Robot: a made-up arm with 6 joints. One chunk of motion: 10 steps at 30 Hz.
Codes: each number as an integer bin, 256 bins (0 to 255) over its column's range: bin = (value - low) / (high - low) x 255, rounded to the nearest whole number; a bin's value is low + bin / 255 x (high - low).
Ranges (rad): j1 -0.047..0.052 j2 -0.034..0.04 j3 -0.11..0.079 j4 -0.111..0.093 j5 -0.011..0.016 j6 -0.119..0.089
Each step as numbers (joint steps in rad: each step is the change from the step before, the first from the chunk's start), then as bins.
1 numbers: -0.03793 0.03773 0.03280 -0.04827 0.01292 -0.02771
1 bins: 23 247 193 78 226 112
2 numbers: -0.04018 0.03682 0.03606 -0.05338 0.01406 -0.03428
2 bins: 18 244 197 72 237 104
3 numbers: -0.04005 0.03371 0.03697 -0.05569 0.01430 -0.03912
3 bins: 18 233 198 69 239 98
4 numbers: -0.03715 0.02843 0.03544 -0.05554 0.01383 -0.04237
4 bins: 25 215 196 69 235 94
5 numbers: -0.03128 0.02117 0.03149 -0.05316 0.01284 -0.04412
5 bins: 40 190 191 72 225 92
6 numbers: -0.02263 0.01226 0.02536 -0.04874 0.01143 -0.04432
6 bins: 63 159 183 78 212 92
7 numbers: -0.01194 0.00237 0.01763 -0.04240 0.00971 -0.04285
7 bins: 90 125 172 86 196 93
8 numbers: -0.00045 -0.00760 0.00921 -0.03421 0.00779 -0.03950
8 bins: 120 91 161 96 177 97
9 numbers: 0.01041 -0.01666 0.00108 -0.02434 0.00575 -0.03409
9 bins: 148 60 150 108 158 104
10 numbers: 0.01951 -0.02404 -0.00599 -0.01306 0.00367 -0.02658
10 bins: 171 34 140 122 139 113
